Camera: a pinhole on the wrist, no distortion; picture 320 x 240 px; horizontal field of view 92.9 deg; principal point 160.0 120.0 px. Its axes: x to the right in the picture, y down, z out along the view. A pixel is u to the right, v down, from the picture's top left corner.
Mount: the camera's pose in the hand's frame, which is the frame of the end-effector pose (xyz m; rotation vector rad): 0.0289 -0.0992 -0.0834 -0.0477 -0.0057 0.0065
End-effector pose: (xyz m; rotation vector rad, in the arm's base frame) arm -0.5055 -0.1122 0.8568 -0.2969 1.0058 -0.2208
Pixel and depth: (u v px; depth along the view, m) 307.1 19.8 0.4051
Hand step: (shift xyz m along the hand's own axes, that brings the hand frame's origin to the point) 0.4200 -0.3439 0.3361
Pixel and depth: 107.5 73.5 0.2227
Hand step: -0.0488 -0.1571 0.1419
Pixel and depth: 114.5 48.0 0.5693
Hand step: -0.1430 -0.3424 0.4972
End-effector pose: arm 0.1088 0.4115 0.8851 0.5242 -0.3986 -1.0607
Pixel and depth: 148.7 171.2 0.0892
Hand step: 0.0216 -0.0650 0.0042
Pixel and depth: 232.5 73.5 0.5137
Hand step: 0.2717 -0.2300 0.4386
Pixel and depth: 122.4 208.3 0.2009
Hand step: -0.0227 0.0265 0.1114
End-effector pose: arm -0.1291 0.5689 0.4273 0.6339 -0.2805 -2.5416
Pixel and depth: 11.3 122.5 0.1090
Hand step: -0.0783 -0.0929 0.0248
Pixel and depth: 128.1 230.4 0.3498
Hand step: -0.0481 0.1706 0.2535
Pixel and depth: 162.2 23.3 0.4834
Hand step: 0.0350 -0.3831 0.4141
